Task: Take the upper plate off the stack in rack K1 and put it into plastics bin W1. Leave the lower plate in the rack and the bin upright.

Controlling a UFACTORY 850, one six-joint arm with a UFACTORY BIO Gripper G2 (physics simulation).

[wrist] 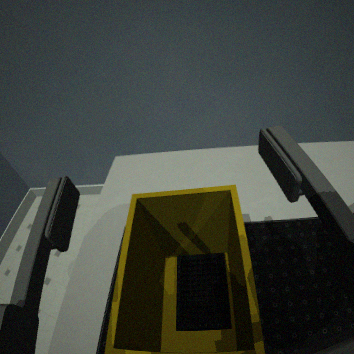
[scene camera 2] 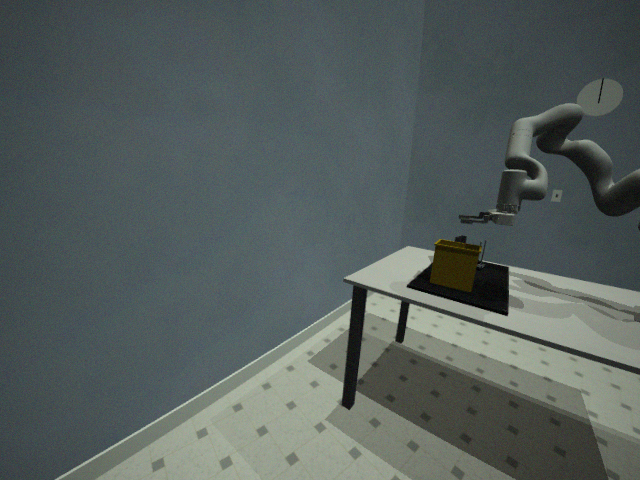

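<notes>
Yellow plastics bin W1 (scene camera 2: pixel 453 266) (wrist: pixel 123 270) stands upright on the black mat (scene camera 2: pixel 491 291) (wrist: pixel 295 280). A black plate with a grid of wells (wrist: pixel 204 295) lies on the bin's floor in the wrist view, apart from the fingers; the bin wall hides it in the scene view. My gripper (scene camera 2: pixel 463 219) (wrist: pixel 171 190) is open and empty, above the bin, with its two fingers spread wide. Rack K1 and the lower plate cannot be made out clearly in either view.
Behind the bin, a small dark object (scene camera 2: pixel 460 239) and a thin upright post (scene camera 2: pixel 484 251) partly show. The mat lies near the left end of the white table (scene camera 2: pixel 385 271) (wrist: pixel 170 172). A wall rises behind the table.
</notes>
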